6 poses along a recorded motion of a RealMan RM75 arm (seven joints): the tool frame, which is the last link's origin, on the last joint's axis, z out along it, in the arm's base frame.
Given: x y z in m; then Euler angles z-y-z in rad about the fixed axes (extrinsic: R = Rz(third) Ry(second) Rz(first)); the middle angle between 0 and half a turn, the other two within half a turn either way.
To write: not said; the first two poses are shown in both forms.
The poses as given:
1: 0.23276 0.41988 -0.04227 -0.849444 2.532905 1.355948
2: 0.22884 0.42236 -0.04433 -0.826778 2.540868 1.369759
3: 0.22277 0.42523 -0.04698 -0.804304 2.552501 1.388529
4: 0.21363 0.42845 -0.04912 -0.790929 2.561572 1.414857
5: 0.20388 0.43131 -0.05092 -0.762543 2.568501 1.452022
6: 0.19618 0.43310 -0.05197 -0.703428 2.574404 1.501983
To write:
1: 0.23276 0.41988 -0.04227 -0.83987 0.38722 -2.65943
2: 0.22884 0.42236 -0.04433 -0.85048 0.39283 -2.67464
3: 0.22277 0.42523 -0.04698 -0.85737 0.39561 -2.69296
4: 0.21363 0.42845 -0.04912 -0.84708 0.39561 -2.70564
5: 0.20388 0.43131 -0.05092 -0.84017 0.40289 -2.72226
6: 0.19618 0.43310 -0.05197 -0.85140 0.42216 -2.75075
